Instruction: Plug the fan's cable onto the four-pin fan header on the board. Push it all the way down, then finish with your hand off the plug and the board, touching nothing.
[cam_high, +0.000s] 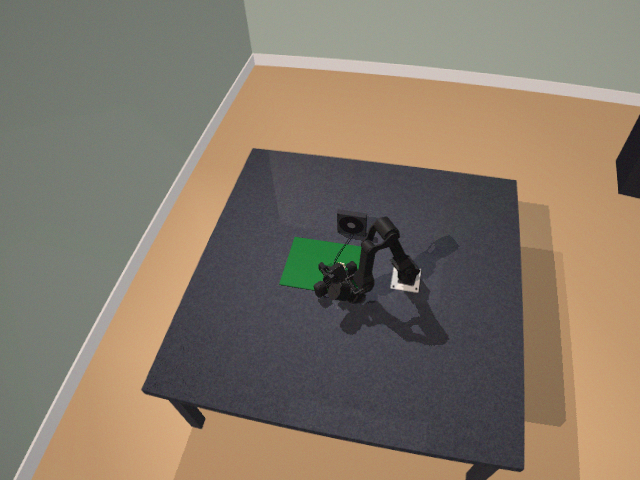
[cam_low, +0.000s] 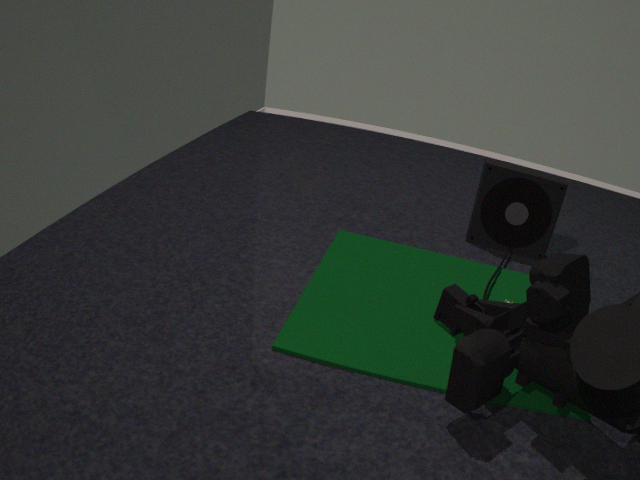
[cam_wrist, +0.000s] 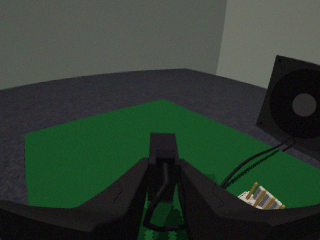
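The black plug lies 1 cm below my gripper tip. Round my gripper tip: green board 1 cm ahead, 3 cm to the right, 5 cm below; white four-pin header 6 cm behind, 5 cm to the right, 3 cm below; black fan 4 cm behind, 23 cm to the right, 2 cm above.
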